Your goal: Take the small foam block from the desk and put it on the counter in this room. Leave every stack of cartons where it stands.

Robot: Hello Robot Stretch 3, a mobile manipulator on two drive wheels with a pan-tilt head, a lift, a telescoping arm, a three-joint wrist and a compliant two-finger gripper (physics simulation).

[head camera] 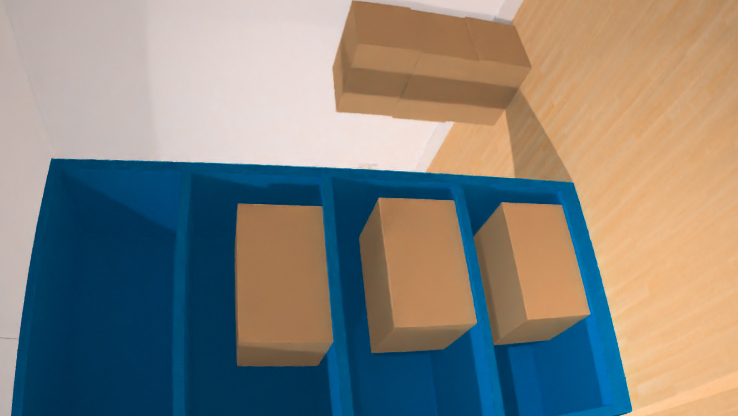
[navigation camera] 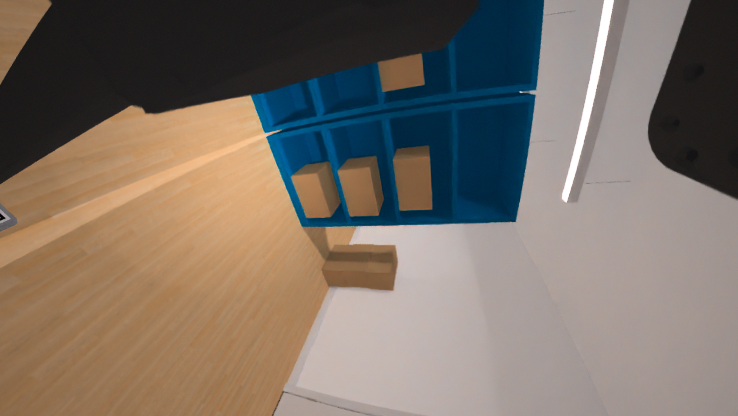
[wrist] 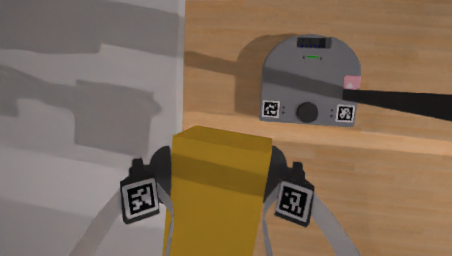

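Where they show: gripper, between the fingertips: (wrist: 217,164); robot's base, origin of its link: (wrist: 301,107).
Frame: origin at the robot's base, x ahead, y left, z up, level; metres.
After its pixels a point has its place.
Note:
My gripper (wrist: 217,164) {x -0.023, y -0.180, z 0.865 m} is shut on the yellow foam block (wrist: 217,200) {x -0.013, y -0.171, z 0.904 m} in the wrist view, with one dark fingertip pressed against each side of it. The block stands upright in the view's lower middle, and its lower end is cut off by the frame. The pale grey desk top (wrist: 60,200) {x 0.126, y -0.488, z 0.720 m} lies below and to the left, and its edge runs just left of the block's top. The counter does not show in the three views. A stack of cartons (head camera: 428,62) {x 1.695, y 1.551, z 0.491 m} (navigation camera: 361,266) {x 1.696, y 1.568, z 0.479 m} stands on the floor against the white wall.
A blue shelf unit (head camera: 180,289) {x 0.649, y 1.513, z 1.428 m} (navigation camera: 454,160) {x 0.543, y 1.516, z 1.427 m} holds several brown boxes in its compartments. The robot's grey base (wrist: 310,75) {x -0.127, y -0.001, z 0.160 m} is on the wooden floor (head camera: 671,155) {x 0.850, y 0.995, z 0.000 m} (navigation camera: 180,310) {x 0.739, y 0.332, z 0.000 m} beside the desk. Dark robot parts cross the top of the navigation view.

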